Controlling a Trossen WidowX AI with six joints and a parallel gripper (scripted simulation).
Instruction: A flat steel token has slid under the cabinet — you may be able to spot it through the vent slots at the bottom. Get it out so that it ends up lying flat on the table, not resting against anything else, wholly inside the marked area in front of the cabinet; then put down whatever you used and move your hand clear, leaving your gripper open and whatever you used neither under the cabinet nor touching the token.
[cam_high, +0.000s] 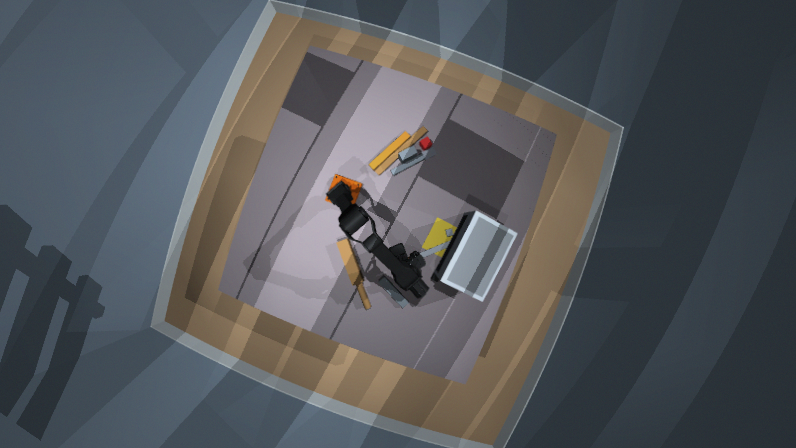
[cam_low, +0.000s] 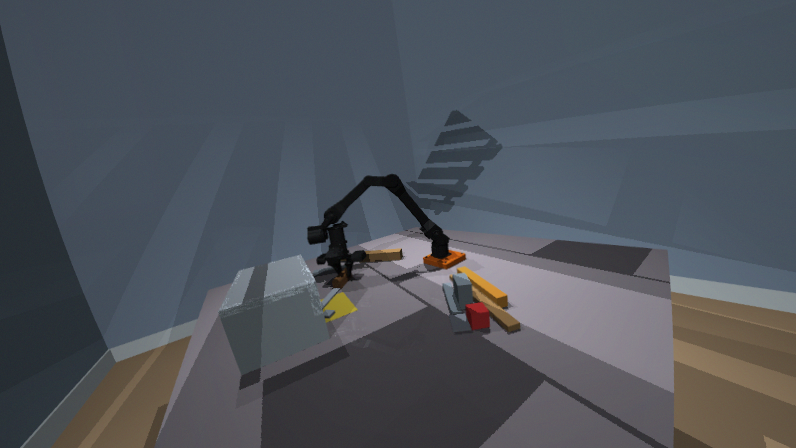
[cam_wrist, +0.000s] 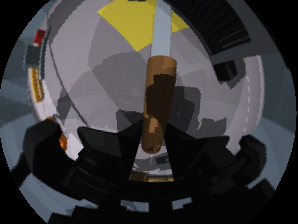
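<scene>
Now: gripper tip 15 cm to the left of the wooden paddle, 15 cm past it and 1 cm below it. From my gripper tip the other things lie so: thin grey bar: 14 cm to the right, 2 cm ahead; grey block: 43 cm to the left, 20 cm behind, 3 cm above; steel token: 21 cm to the left, 12 cm ahead.
</scene>
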